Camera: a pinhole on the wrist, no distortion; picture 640 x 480 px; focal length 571.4 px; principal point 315.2 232.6 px. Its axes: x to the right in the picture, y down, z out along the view. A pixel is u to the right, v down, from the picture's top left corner.
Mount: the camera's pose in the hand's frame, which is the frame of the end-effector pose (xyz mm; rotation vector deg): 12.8 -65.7 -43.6 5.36 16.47 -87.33
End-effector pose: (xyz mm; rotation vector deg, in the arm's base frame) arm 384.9 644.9 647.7 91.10 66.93 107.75
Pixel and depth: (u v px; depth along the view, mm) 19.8 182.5 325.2
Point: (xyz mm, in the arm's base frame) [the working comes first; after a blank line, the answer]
In the camera's frame: -168.1 -28.5 325.2

678.8 755.2 674.7
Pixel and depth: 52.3 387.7 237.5
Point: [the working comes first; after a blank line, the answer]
In the camera's frame: -109.3 64.5 237.5

547.3 799.0 699.0
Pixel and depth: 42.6 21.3 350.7
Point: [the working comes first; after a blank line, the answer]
In the camera's frame: -167.3 -129.7 350.7

736.2 700.4 607.0
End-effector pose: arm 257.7 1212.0 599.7 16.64 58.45 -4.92
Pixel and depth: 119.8 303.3 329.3
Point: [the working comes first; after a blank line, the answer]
In the camera's frame: -112.6 40.7 329.3

544.2 1103.9 659.0
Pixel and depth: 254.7 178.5 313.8
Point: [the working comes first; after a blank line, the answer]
In the camera's frame: -33.2 -29.7 313.8

470.3 1033.0 690.7
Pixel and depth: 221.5 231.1 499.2
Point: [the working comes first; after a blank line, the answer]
In the camera's frame: -81.9 -1.3 499.2

652.3 988.3 739.9
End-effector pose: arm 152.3 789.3 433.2 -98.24 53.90 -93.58
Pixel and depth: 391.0 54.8 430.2
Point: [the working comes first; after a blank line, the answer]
In the camera's frame: 57.1 -133.9 430.2

545.3 954.0 553.4
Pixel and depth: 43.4 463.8 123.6
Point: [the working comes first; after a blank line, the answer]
In the camera's frame: -58.8 50.0 123.6

239.0 742.7 500.3
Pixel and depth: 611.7 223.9 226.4
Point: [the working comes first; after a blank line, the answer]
In the camera's frame: 117.5 -3.4 226.4

320.2 883.6 634.7
